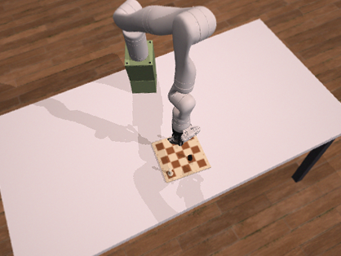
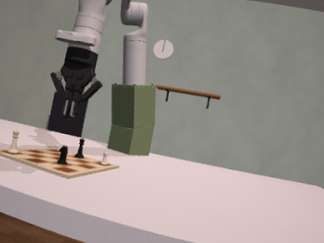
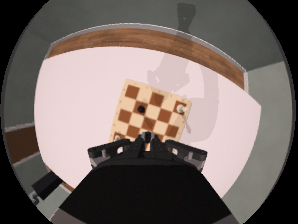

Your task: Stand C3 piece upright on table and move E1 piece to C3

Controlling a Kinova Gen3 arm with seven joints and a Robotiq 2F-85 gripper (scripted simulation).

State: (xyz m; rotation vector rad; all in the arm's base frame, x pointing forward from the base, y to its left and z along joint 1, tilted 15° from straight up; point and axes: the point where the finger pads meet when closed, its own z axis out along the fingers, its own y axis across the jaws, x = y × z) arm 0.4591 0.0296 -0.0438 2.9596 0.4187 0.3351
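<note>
Right now the black piece is 8 cm behind my hand and 10 cm below it. Also, from my hand: white pawn (7 cm behind, 8 cm to the left, 11 cm below); black pawn (1 cm below); chessboard (13 cm below).
</note>
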